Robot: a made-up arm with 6 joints. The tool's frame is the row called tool.
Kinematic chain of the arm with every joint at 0, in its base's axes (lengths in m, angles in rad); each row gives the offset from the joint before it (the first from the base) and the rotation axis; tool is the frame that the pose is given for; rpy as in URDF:
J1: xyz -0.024 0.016 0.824 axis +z
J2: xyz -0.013 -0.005 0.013 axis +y
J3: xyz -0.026 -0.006 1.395 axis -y
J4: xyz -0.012 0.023 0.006 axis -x
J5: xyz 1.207 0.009 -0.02 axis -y
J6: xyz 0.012 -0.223 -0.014 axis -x
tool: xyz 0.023 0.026 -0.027 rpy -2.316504 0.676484 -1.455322
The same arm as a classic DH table. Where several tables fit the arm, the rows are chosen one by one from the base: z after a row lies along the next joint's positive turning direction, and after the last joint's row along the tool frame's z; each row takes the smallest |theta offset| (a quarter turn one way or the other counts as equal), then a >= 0, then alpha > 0; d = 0 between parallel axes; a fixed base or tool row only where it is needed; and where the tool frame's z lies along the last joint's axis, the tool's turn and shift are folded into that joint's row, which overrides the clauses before.
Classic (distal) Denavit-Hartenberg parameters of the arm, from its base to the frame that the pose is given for. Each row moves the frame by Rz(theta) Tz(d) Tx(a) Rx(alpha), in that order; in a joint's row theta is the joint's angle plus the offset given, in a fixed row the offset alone. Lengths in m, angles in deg.
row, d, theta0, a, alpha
base (fixed), 0.0000, -33.69, -0.0288, 0.00
J1, 0.8370, 33.69, -0.0130, -90.00
J2, 0.0000, 88.93, -1.3952, 180.00
J3, -0.0120, -1.07, -0.0060, 90.00
J4, -1.1950, 0.00, 0.0200, -90.00
J5, 0.2140, 0.00, 0.0140, 90.00
J6, -0.0002, 46.24, -0.0001, 132.90
tool (fixed), 0.0512, -7.05, 0.0000, 0.00

